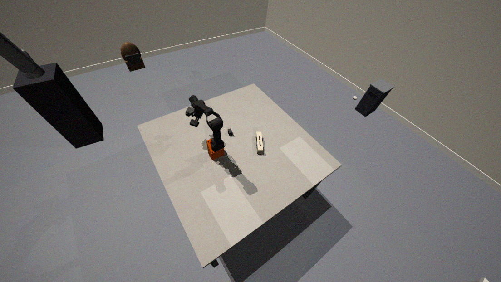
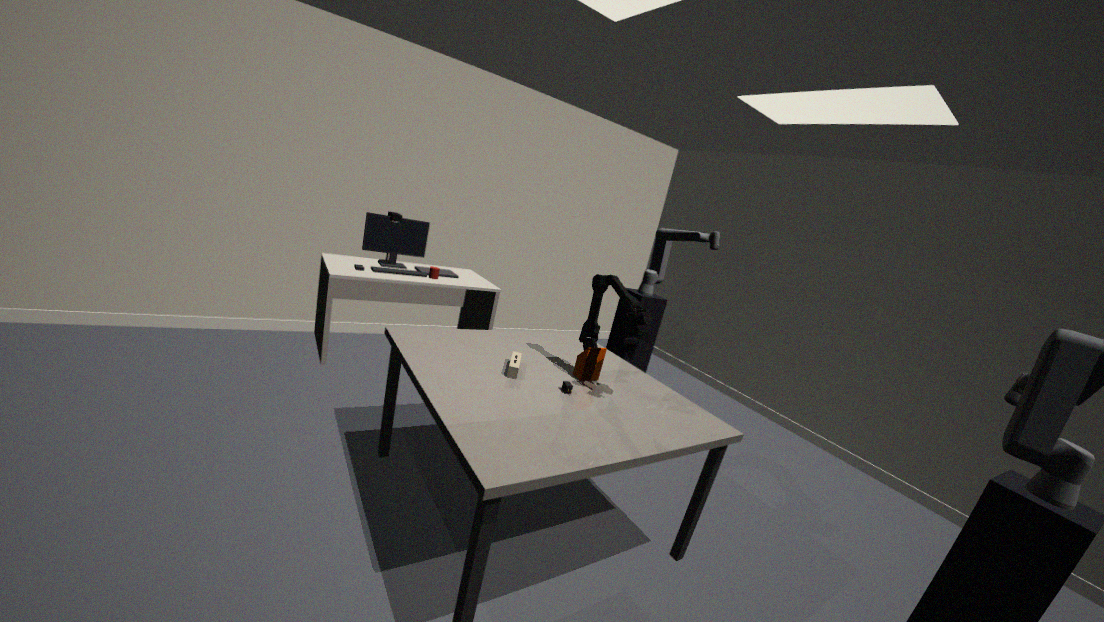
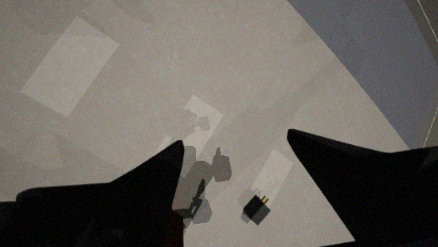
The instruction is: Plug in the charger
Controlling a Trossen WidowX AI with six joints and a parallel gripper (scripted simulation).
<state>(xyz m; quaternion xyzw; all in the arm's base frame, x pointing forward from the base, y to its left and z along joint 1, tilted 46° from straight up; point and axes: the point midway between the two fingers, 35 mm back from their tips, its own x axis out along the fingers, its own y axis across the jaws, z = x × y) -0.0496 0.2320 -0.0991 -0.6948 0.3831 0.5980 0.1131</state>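
My gripper tip is 25 cm short of the black two-prong charger, 18 cm above it and 7 cm to the left of it.
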